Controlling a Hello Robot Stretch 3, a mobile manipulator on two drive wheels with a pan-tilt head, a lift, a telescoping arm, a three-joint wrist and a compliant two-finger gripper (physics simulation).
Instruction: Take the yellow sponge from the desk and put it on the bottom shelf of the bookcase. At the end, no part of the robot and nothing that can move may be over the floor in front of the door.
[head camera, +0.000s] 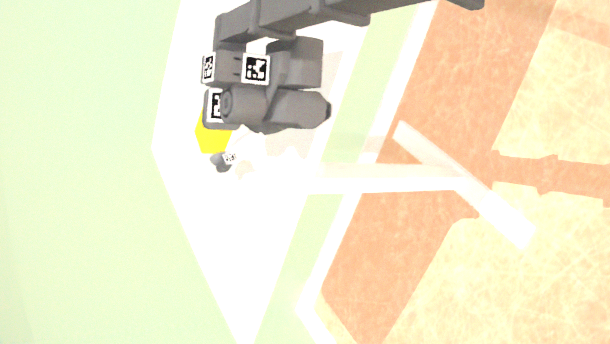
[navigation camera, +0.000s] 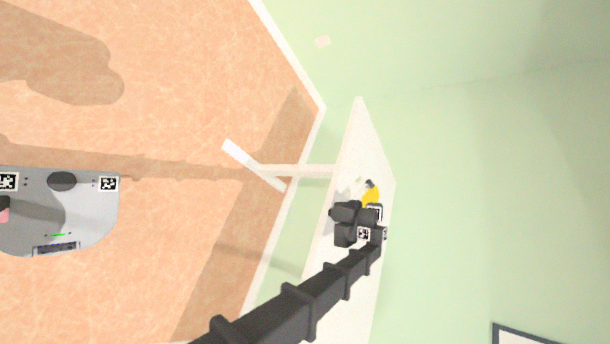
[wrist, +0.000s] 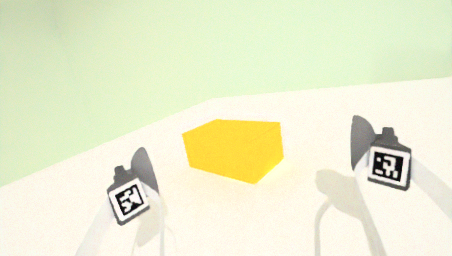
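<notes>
The yellow sponge (head camera: 214, 141) (navigation camera: 370, 195) (wrist: 232, 150) rests on the white desk (head camera: 225, 225) (navigation camera: 360, 135) (wrist: 225, 220). My gripper (wrist: 247, 150) is open, with its fingers wide apart. In the wrist view the sponge shows between the two fingertips, nearer the left one, with gaps on both sides; it appears a little beyond them. In the head camera view one fingertip (head camera: 221, 161) shows just below the sponge, and the wrist covers part of the sponge and the other finger. The bookcase and the door do not show.
The telescoping arm (head camera: 300, 16) (navigation camera: 300, 305) reaches over the desk. A white desk leg (head camera: 390, 172) (navigation camera: 310, 171) joins a slanted foot on the floor. Green walls stand behind the desk. The robot's base (navigation camera: 90, 215) is at the left of the navigation view; a dark-framed picture (navigation camera: 494, 334) is at lower right.
</notes>
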